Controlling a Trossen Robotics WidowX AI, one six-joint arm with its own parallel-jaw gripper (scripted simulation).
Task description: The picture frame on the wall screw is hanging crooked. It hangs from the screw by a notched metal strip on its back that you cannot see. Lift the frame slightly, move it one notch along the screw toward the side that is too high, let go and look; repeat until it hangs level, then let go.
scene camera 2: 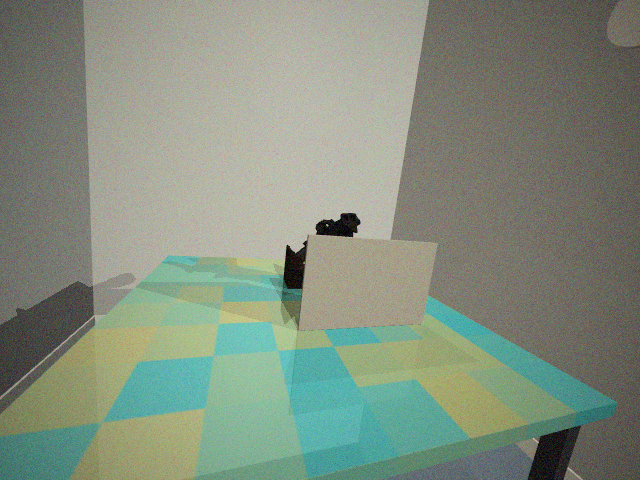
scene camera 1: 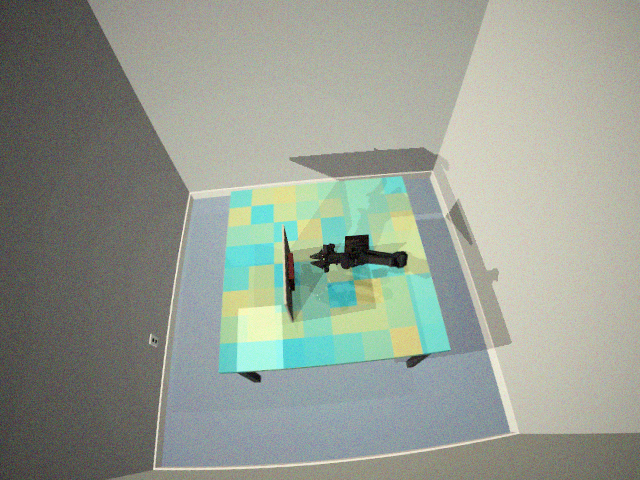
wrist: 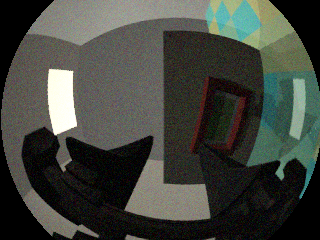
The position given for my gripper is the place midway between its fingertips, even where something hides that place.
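Through the wrist view I can see my gripper (wrist: 176, 143), and a wall panel (wrist: 189, 57) is there as well. Scene camera 2 shows me the wall panel too (scene camera 2: 348, 282).
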